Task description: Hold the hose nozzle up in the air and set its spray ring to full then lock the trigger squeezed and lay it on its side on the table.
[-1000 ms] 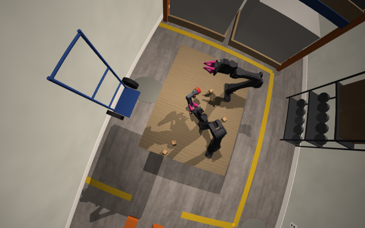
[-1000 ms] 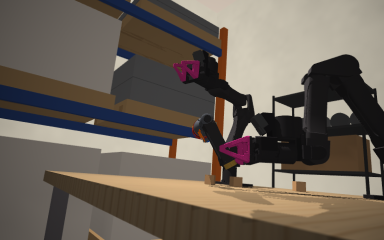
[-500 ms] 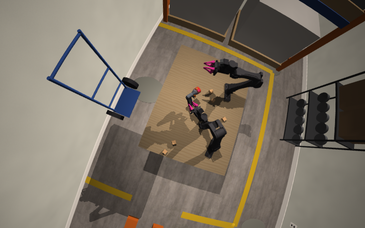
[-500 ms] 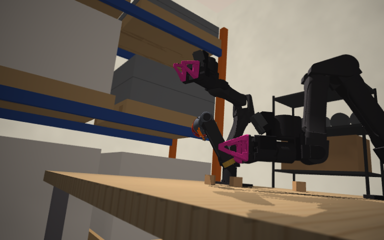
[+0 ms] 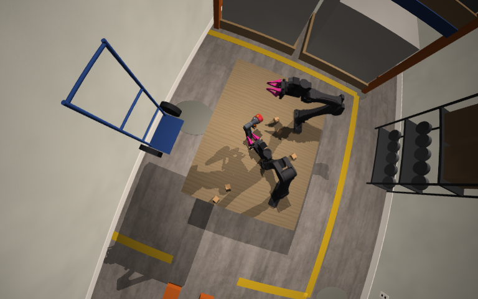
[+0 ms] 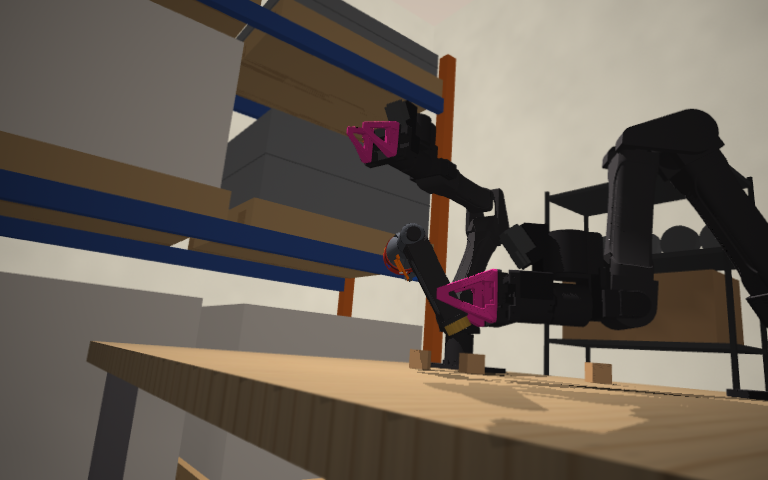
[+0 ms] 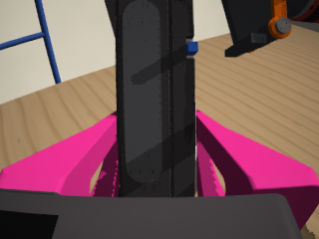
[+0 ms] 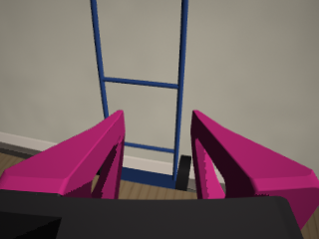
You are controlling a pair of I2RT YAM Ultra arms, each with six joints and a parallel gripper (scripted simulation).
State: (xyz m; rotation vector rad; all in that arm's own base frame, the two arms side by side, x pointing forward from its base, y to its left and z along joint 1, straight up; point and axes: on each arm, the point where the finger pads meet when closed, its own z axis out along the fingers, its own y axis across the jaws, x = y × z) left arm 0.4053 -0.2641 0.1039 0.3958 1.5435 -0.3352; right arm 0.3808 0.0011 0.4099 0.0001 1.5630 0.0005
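Now: the red spray ring 240 mm below my right hand, 110 mm to the left of it and 30 mm behind it.
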